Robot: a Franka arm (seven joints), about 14 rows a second.
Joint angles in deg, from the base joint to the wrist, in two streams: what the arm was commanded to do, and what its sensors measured. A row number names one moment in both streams.
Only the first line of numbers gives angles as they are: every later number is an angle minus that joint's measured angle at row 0.
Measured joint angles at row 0:
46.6 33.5 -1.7 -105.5 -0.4 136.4 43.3
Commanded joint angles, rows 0 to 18:
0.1 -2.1 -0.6 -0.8 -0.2 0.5 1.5
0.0 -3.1 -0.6 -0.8 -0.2 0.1 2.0
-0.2 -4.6 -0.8 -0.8 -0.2 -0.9 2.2
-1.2 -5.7 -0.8 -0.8 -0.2 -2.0 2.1
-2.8 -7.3 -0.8 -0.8 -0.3 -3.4 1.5
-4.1 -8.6 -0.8 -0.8 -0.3 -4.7 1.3
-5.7 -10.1 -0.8 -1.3 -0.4 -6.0 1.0
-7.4 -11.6 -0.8 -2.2 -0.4 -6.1 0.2
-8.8 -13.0 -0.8 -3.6 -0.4 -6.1 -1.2
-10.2 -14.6 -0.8 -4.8 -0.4 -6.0 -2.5
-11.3 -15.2 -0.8 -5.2 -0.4 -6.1 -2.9
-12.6 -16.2 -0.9 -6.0 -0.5 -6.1 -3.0
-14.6 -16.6 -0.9 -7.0 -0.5 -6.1 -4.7
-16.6 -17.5 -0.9 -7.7 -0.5 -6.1 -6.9
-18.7 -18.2 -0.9 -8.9 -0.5 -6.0 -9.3
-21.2 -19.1 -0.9 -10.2 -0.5 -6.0 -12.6
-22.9 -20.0 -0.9 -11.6 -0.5 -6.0 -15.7
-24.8 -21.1 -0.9 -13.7 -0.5 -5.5 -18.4
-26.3 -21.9 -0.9 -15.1 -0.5 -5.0 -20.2
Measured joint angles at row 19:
-23.1 -17.3 -1.9 -9.8 -0.1 -6.2 -16.1
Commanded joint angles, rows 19 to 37:
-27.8 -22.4 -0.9 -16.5 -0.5 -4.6 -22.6
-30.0 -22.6 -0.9 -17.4 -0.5 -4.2 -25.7
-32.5 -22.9 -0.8 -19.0 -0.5 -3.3 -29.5
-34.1 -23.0 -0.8 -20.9 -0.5 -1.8 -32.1
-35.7 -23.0 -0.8 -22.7 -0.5 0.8 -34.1
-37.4 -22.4 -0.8 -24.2 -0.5 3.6 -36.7
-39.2 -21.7 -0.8 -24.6 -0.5 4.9 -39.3
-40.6 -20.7 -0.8 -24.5 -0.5 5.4 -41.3
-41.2 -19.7 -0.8 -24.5 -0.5 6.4 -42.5
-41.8 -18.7 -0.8 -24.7 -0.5 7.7 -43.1
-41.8 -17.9 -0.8 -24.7 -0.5 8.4 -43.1
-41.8 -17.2 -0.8 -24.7 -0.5 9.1 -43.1
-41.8 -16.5 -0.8 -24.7 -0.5 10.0 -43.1
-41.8 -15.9 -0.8 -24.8 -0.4 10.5 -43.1
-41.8 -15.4 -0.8 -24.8 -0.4 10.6 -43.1
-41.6 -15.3 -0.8 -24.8 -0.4 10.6 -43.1
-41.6 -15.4 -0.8 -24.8 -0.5 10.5 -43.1
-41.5 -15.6 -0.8 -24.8 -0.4 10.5 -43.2
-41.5 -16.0 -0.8 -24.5 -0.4 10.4 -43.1
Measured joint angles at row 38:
-41.1 -14.4 -1.3 -24.1 -0.2 9.6 -41.9
